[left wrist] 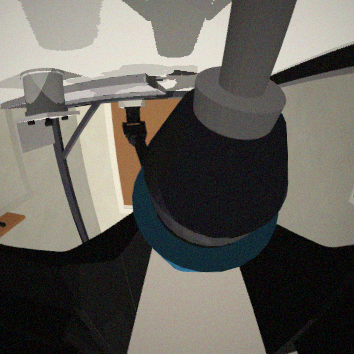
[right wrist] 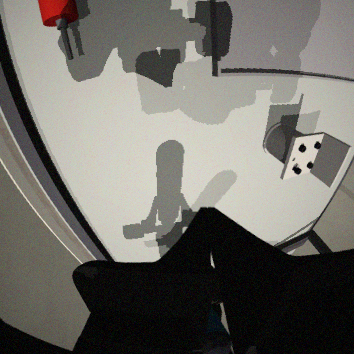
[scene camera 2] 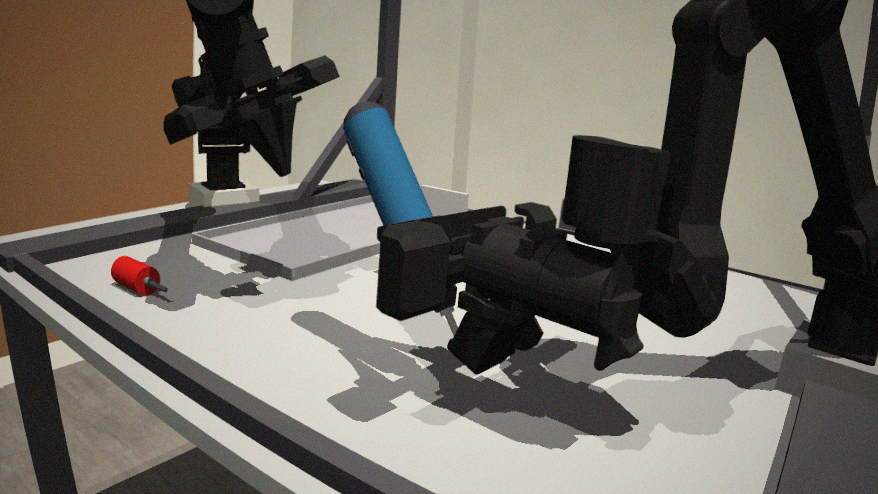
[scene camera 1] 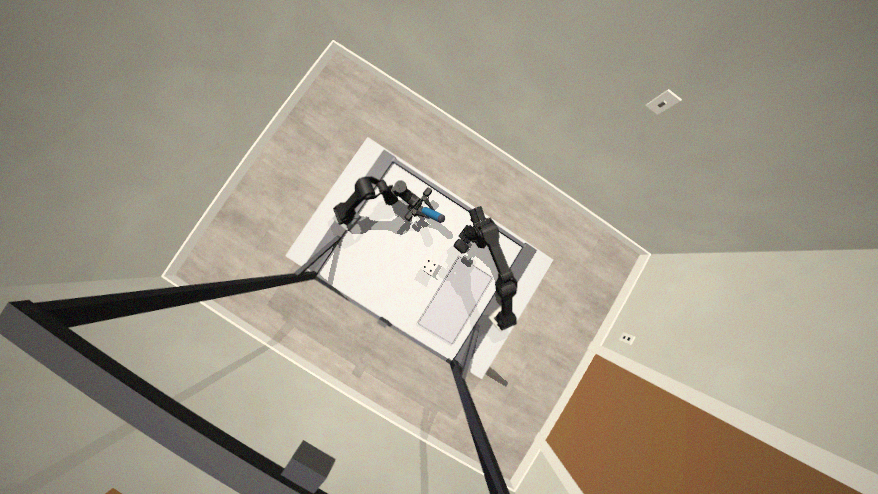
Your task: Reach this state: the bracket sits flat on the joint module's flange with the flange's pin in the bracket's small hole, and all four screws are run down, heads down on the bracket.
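Frame: origin at the left arm's base, x ahead, y left, z up, level; metres.
Seen in the pictures: right gripper, fingertip midpoint: [right wrist: 206, 213] [scene camera 2: 285, 175] [scene camera 1: 459, 236]; left arm's base, link origin: [scene camera 2: 844, 346] [scene camera 1: 346, 217]; right arm's base, link origin: [left wrist: 132, 106] [scene camera 2: 223, 185] [scene camera 1: 502, 318].
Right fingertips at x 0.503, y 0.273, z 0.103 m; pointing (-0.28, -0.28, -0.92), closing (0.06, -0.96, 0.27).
Note:
Pixels of each thing's middle, then the offset from my right fingertips to it. Level surfaces: height alone.
- white bracket, body centre: [scene camera 2: 427, 214] [right wrist: 312, 161] [left wrist: 49, 128] [scene camera 1: 429, 265] dx -0.019, dy -0.199, dz -0.065 m
- round joint module, body centre: [left wrist: 44, 94] [right wrist: 289, 146] dx -0.019, dy -0.199, dz -0.115 m
- blue power screwdriver, body centre: [left wrist: 194, 227] [scene camera 2: 412, 233] [scene camera 1: 429, 212] dx -0.183, dy +0.000, dz -0.020 m
- shallow tray, body centre: [scene camera 2: 344, 227] [right wrist: 333, 11] [left wrist: 83, 94] [scene camera 1: 455, 300] dx +0.206, dy -0.254, dz -0.139 m
- red cylinder with a grey shaft, body centre: [scene camera 2: 143, 279] [right wrist: 58, 10] dx +0.140, dy +0.105, dz -0.130 m
- white table top, surface height: dz -0.148 m
The white bracket [scene camera 1: 429, 267] [right wrist: 306, 150] sits on the round joint module [right wrist: 276, 142] [left wrist: 44, 95]. Four dark screw heads show on its plate in the right wrist view; how deep they sit, and the pin in the small hole, cannot be told. My left gripper [scene camera 1: 421, 209] [left wrist: 190, 207] is shut on the blue power screwdriver [scene camera 1: 432, 214] [scene camera 2: 389, 165], tilted above the table, bit downward, apart from the bracket. The bracket is hidden in scene camera 2. My right gripper [right wrist: 206, 213] [scene camera 2: 282, 168] is shut and empty, raised above the table.
A shallow tray [scene camera 1: 446, 310] [scene camera 2: 291, 274] [right wrist: 325, 40] lies beside the module. A red cylinder with a grey shaft [scene camera 2: 130, 273] [right wrist: 58, 11] lies on the table near its edge. Dark frame rails border the white table top [scene camera 1: 374, 270].

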